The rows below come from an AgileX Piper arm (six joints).
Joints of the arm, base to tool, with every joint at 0 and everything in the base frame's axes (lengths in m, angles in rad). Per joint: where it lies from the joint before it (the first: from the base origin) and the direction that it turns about. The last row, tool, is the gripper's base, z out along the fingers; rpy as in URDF.
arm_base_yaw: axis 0 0 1 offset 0 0 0.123
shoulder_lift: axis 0 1 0 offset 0 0 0
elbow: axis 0 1 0 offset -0.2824 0 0.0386
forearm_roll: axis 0.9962 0 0.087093 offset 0.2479 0 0.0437
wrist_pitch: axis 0 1 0 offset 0 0 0
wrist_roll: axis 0.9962 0 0.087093 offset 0.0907 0 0.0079
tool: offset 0 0 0 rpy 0 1.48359 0
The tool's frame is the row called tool.
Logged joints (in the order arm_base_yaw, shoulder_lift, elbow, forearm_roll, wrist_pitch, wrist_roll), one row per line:
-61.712 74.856 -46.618 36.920 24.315 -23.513
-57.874 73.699 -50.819 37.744 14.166 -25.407
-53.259 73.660 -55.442 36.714 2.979 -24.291
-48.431 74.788 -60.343 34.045 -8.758 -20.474
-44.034 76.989 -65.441 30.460 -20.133 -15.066
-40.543 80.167 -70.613 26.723 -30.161 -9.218
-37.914 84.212 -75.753 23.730 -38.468 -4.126
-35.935 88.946 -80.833 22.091 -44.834 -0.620
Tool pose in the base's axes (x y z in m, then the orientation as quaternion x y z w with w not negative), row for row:
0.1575 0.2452 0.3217 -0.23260 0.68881 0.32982 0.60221
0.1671 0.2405 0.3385 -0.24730 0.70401 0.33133 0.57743
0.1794 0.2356 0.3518 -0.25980 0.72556 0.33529 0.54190
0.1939 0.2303 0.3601 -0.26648 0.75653 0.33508 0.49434
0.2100 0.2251 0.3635 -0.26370 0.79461 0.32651 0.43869
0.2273 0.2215 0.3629 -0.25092 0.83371 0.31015 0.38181
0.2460 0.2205 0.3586 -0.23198 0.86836 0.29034 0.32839
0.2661 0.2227 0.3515 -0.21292 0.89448 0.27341 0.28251
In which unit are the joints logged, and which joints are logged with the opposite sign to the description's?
The joints are logged in degrees. Opposite sign: arm_base_yaw, wrist_pitch.
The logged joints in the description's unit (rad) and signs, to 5 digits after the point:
1.07708 1.30648 -0.81364 0.64438 -0.42438 -0.41038
1.01009 1.28629 -0.88696 0.65876 -0.24724 -0.44344
0.92954 1.28561 -0.96765 0.64078 -0.05199 -0.42396
0.84528 1.30530 -1.05318 0.59420 0.15286 -0.35734
0.76854 1.34371 -1.14216 0.53163 0.35139 -0.26295
0.70761 1.39918 -1.23243 0.46640 0.52641 -0.16088
0.66172 1.46978 -1.32214 0.41417 0.67139 -0.07201
0.62718 1.55240 -1.41080 0.38556 0.78250 -0.01082

